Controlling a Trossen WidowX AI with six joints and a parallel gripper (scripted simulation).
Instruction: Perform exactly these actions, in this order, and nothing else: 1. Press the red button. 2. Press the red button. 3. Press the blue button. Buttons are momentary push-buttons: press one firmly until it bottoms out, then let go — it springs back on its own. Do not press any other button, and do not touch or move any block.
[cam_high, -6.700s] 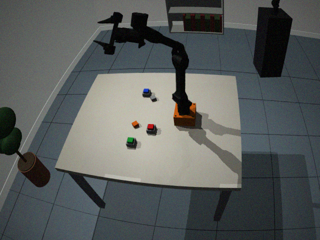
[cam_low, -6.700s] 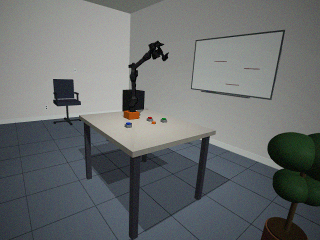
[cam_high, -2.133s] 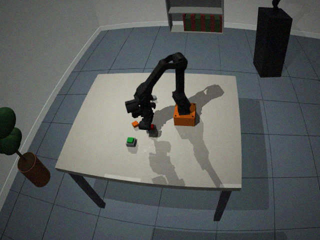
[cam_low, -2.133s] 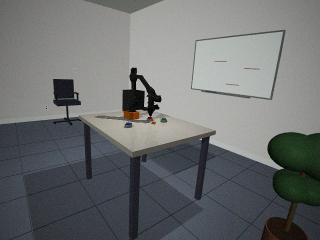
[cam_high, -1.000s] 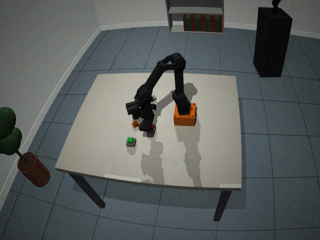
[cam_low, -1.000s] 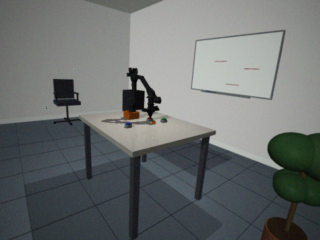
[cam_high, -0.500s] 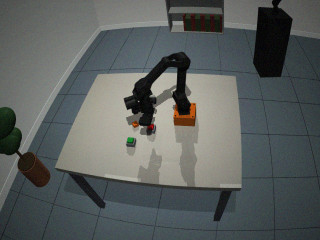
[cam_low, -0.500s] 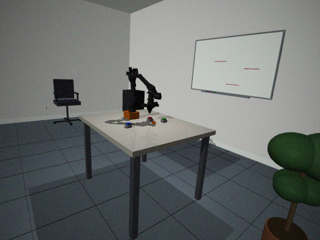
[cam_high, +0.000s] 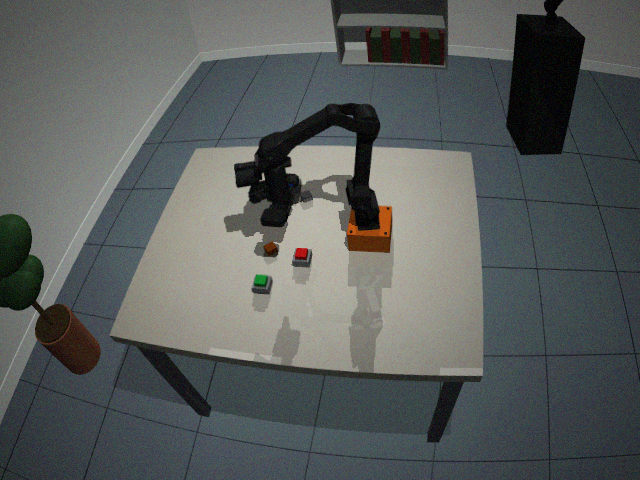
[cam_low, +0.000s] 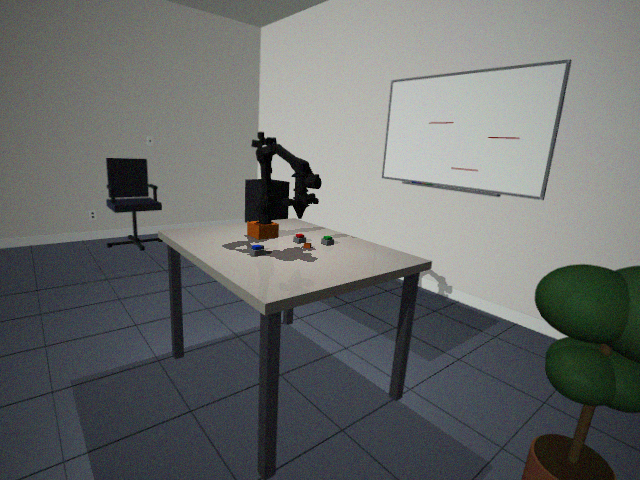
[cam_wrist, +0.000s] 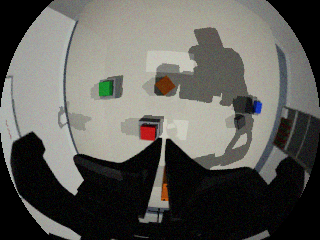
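Now: gripper tip 28 cm to the left of the blue button and 10 cm above it. Round my gripper tip: red button: 3 cm behind, 4 cm to the left, 10 cm below; small orange block: 7 cm ahead, 1 cm to the right, 12 cm below; green button: 8 cm ahead, 13 cm to the left, 10 cm below.
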